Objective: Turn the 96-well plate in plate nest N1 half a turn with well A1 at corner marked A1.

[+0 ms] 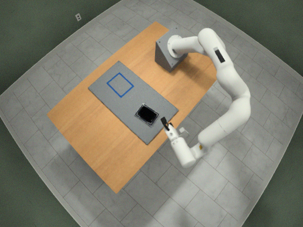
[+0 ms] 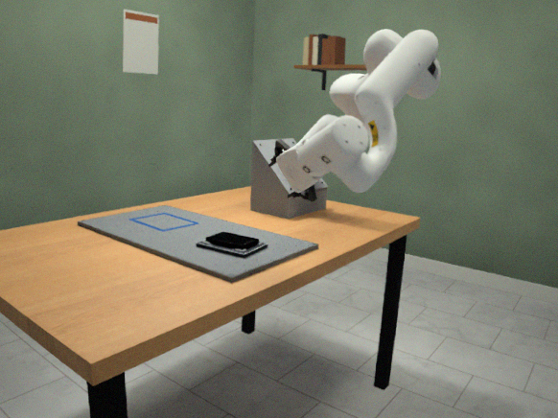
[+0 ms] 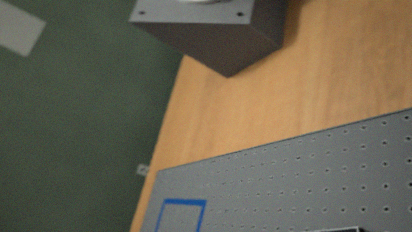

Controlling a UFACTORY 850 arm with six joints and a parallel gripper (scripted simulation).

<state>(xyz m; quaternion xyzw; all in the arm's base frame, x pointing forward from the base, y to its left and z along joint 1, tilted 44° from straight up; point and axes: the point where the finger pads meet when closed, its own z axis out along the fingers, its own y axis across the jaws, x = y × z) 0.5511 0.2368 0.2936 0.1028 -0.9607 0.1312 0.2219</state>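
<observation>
My hand is 200 mm above the 96-well plate, 170 mm to the left of it and 10 mm short of it. From my hand the other things lie so: plate nest N1: 210 mm below, 170 mm to the right, 10 mm ahead.
</observation>
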